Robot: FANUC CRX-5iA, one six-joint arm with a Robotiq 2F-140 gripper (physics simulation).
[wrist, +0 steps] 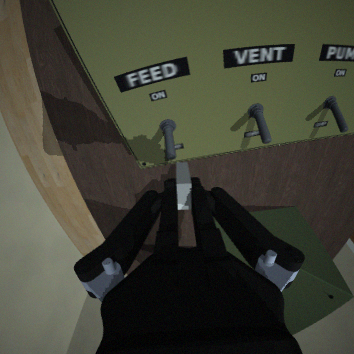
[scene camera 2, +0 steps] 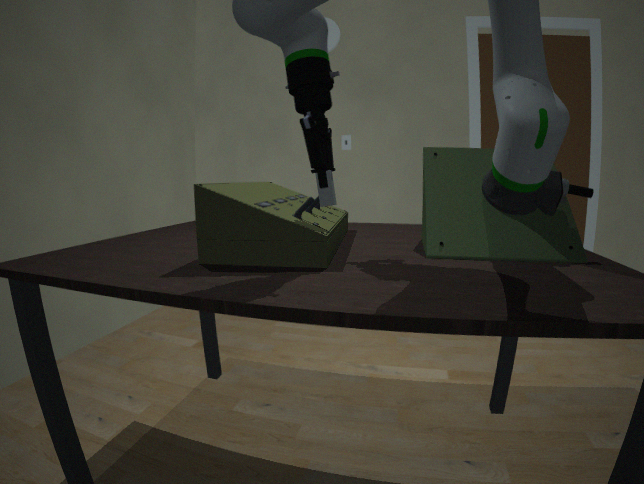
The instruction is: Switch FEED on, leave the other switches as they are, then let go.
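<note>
The FEED switch is a grey toggle lever at the left of the panel in the wrist view; it points down to its OFF label, which it partly hides. The VENT switch and the PUMP switch, whose label is cut off, also lean toward OFF. They stand on a yellow-green sloped console. My gripper is shut and empty. Its fingertips are just below the tip of the FEED lever in the wrist view, by the console's low edge; whether they touch the lever is hard to tell.
A dark brown table carries the console. A green slanted box stands at the right, with part of the arm in front of it in the scene view. A door and a wall switch are behind.
</note>
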